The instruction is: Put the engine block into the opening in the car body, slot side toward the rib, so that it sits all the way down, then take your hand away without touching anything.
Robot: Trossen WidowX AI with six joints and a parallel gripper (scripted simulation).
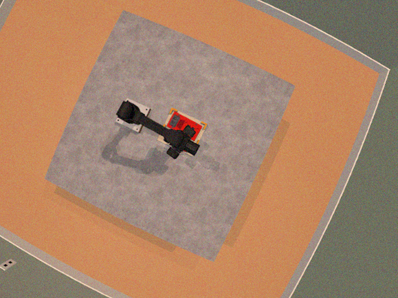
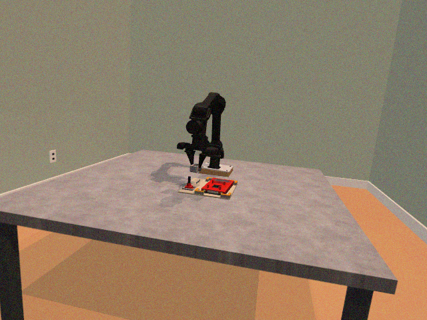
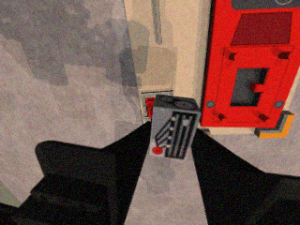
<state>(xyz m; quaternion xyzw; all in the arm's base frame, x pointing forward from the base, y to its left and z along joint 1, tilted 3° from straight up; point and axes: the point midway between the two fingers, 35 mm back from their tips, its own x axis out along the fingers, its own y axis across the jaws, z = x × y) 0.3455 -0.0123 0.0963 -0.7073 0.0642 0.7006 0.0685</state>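
The black upright peg lies 70 mm below my gripper tip, 20 mm to the right of it and 20 mm ahead of it. Round my gripper tip: grey engine block 10 mm below.
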